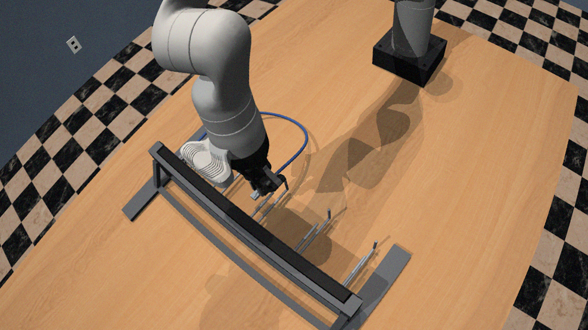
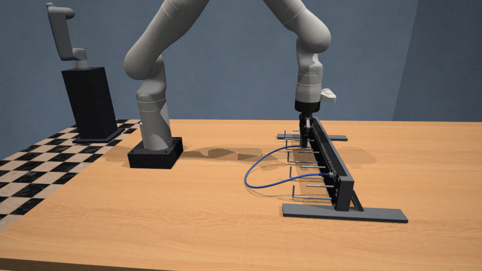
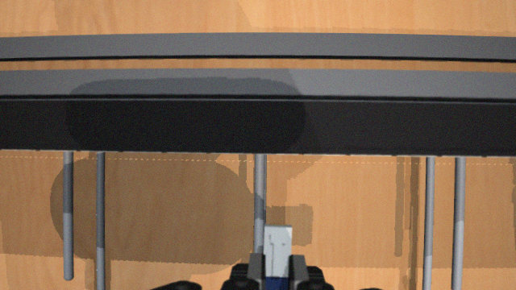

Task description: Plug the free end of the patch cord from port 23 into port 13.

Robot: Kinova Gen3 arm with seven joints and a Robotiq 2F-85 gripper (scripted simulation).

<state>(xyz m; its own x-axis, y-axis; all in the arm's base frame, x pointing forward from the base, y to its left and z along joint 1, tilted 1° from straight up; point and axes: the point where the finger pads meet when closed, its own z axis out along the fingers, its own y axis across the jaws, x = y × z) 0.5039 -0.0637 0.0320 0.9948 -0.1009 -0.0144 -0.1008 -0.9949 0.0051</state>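
Right now my hand is 10 mm short of the plug and 10 mm above it.
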